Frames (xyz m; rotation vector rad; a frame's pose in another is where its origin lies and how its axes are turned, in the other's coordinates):
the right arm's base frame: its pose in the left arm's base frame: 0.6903 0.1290 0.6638 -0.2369 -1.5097 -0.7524
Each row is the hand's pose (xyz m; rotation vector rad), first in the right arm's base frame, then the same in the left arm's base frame.
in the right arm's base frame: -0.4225 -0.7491 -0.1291 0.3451 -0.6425 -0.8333
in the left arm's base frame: 0.4088 -0.3872 0.0230 0.4958 -2.3617 -1.0991
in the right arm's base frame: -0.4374 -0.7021 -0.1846 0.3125 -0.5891 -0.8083
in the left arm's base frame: 0.4825 -0.3794 0.0183 0.4623 -2.2976 -1.1130
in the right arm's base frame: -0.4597 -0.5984 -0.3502 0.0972 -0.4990 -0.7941
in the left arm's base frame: 0.6788 -0.3905 0.0141 0.2988 -2.1402 -1.3023
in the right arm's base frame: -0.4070 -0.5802 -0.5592 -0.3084 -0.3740 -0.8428
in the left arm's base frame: 0.8526 -0.5139 0.0511 0.0533 -1.8496 -1.6901
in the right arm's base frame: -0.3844 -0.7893 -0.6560 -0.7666 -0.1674 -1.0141
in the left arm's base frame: 0.8076 -0.7352 0.0001 -0.0802 -1.3841 -2.1657
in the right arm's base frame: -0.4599 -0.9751 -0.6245 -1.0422 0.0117 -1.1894
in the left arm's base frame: 0.6832 -0.8351 -0.1254 -0.0655 -1.0011 -2.4599
